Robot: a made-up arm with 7 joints.
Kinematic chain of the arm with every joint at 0, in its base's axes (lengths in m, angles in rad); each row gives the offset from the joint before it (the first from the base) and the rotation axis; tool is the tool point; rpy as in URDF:
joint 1: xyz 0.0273 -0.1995 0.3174 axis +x
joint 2: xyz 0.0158 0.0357 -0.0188 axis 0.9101 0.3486 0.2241
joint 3: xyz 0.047 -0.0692 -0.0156 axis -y
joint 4: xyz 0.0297 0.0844 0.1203 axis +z
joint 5: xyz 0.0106 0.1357 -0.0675 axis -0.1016 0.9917 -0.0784
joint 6: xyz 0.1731 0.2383 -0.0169 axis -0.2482 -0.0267 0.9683
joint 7: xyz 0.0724 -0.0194 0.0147 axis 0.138 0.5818 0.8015
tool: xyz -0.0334 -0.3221 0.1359 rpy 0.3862 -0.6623 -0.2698
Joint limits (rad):
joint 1: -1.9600..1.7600
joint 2: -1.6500..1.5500
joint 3: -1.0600..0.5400
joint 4: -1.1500..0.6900
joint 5: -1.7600..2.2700
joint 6: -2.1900..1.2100
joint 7: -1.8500..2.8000
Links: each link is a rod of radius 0.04 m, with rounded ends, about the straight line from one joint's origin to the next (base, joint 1, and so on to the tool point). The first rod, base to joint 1, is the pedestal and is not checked.
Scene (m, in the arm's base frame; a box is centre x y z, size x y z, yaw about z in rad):
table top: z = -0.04
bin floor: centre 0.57 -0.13 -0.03 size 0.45 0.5 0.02 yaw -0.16
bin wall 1: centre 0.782 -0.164 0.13 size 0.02 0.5 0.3 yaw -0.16
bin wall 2: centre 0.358 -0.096 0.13 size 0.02 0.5 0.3 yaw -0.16
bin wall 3: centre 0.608 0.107 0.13 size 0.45 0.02 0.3 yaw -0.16
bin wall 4: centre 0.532 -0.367 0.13 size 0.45 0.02 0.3 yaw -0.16
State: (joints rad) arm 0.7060 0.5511 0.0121 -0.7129 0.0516 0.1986 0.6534
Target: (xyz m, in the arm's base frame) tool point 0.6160 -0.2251 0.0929
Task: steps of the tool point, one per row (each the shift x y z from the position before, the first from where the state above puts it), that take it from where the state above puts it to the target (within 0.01 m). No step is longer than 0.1 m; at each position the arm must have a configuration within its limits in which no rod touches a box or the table.
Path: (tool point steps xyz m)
1: 0.0241 -0.0063 -0.0650

